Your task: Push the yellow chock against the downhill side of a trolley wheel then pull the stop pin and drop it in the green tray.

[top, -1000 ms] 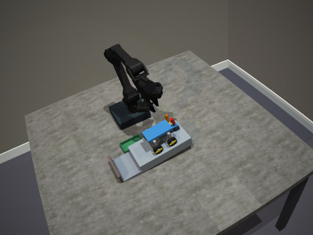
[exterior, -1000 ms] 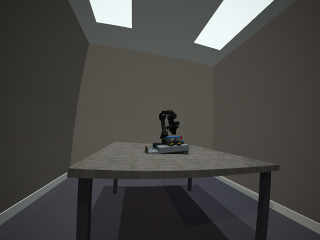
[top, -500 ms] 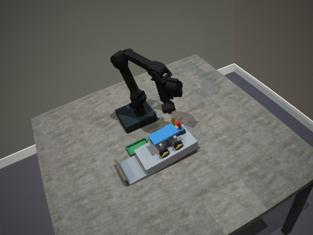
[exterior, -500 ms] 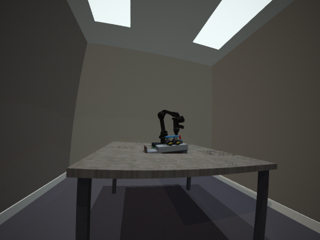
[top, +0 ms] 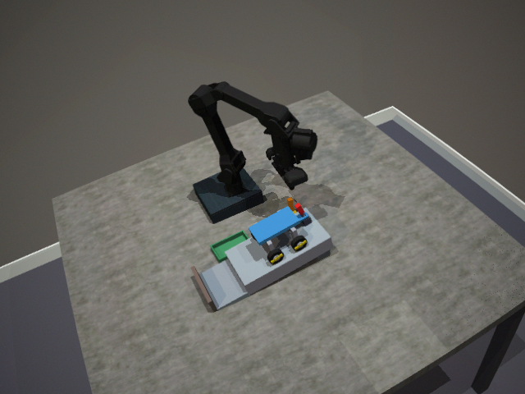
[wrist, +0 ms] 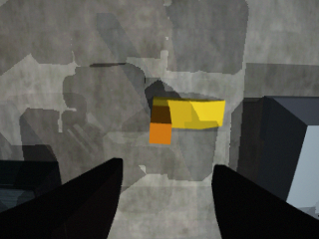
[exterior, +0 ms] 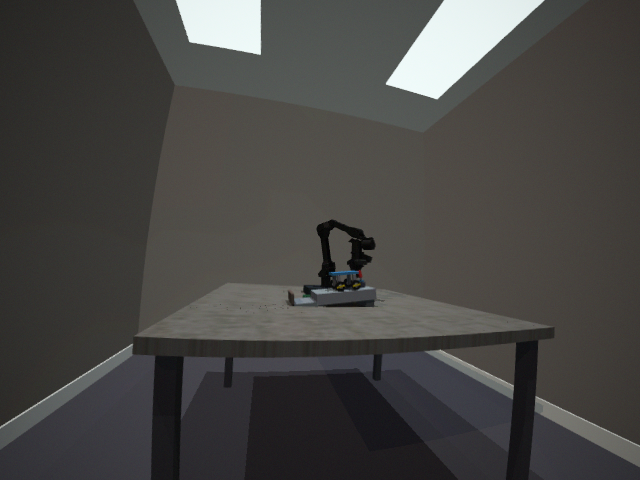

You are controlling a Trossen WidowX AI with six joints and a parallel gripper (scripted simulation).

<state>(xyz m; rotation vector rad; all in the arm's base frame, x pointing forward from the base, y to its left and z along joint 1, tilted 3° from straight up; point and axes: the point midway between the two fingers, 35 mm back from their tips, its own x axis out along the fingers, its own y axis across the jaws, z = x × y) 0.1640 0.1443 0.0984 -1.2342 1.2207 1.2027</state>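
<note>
My gripper tip is now 100 mm above the yellow chock and 20 mm short of it. The rest, counted from my gripper tip: red-headed stop pin: 140 mm ahead, 20 mm to the right, 10 mm above; then green tray: 230 mm to the right, 130 mm below, 50 mm ahead; then blue-decked trolley: 170 mm ahead, 110 mm to the right, 10 mm below.
</note>
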